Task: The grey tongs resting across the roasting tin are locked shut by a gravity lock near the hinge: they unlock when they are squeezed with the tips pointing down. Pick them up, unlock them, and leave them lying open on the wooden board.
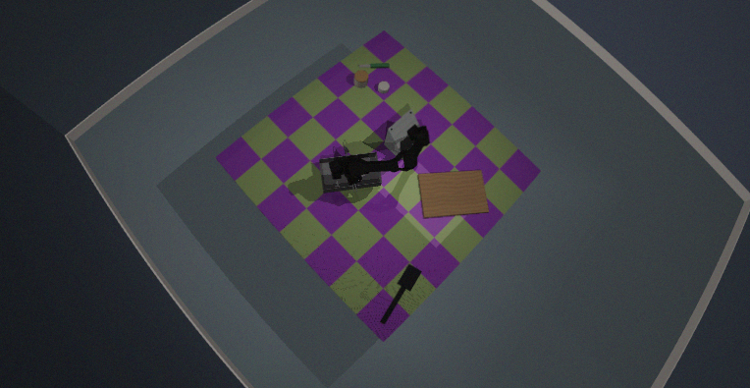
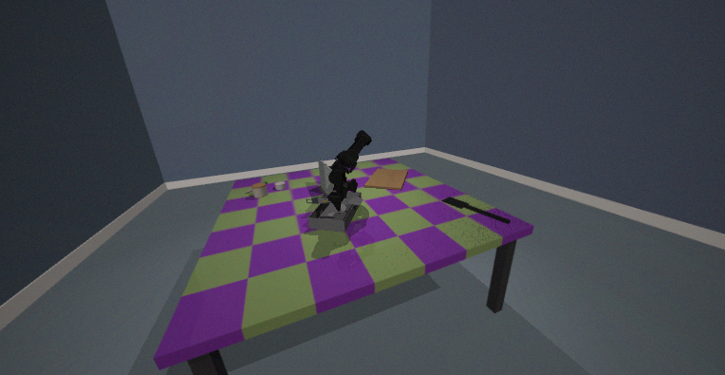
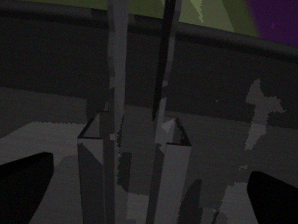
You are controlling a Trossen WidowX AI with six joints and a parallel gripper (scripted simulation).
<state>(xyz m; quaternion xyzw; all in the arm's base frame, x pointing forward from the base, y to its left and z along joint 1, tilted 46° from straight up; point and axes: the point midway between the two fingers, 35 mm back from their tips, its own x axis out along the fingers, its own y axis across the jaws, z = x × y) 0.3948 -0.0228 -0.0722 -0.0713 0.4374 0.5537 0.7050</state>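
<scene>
My gripper tip is 20 mm past the grey roasting tin, 20 mm to the left of it and 20 mm above it. Also, from my gripper tip: wooden board: 350 mm behind, 440 mm to the left, 40 mm below; white cup: 530 mm behind, 270 mm to the right, 30 mm below; orange cup: 460 mm behind, 390 mm to the right, 10 mm below.
</scene>
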